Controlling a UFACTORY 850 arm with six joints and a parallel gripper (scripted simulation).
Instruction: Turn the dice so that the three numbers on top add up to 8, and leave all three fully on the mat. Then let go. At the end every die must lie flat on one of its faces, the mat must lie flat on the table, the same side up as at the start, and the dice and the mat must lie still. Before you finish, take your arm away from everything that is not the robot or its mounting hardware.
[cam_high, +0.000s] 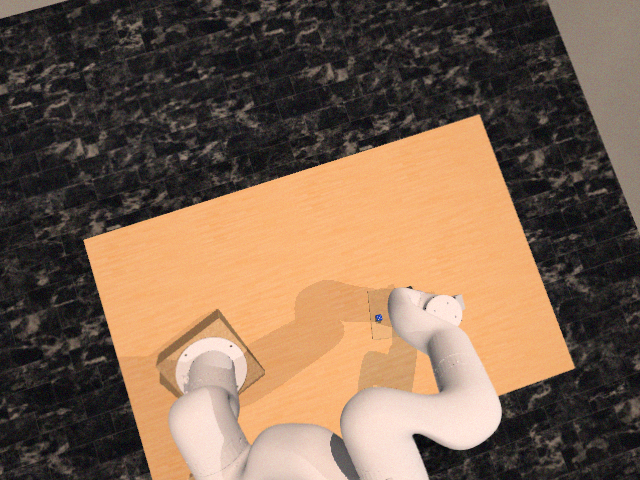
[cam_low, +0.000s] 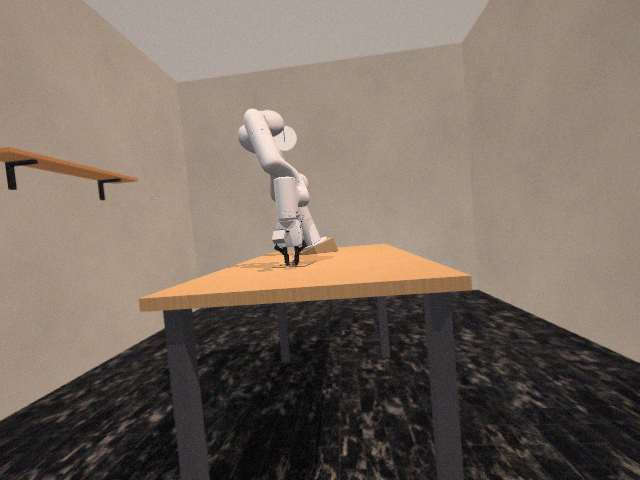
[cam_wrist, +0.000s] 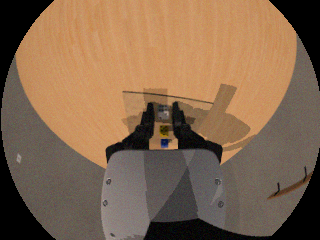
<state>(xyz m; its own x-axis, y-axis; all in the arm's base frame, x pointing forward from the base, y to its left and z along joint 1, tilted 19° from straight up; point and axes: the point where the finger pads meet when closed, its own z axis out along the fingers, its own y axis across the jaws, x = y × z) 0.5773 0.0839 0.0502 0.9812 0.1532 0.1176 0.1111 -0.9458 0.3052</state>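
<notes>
My hand is 1 cm above the white die. Round my hand: tan mat 5 cm behind, 1 cm to the right, 2 cm below; blue die 10 cm behind, 1 cm to the right, 1 cm below; yellow die 5 cm behind, 1 cm to the right, 1 cm below.
</notes>
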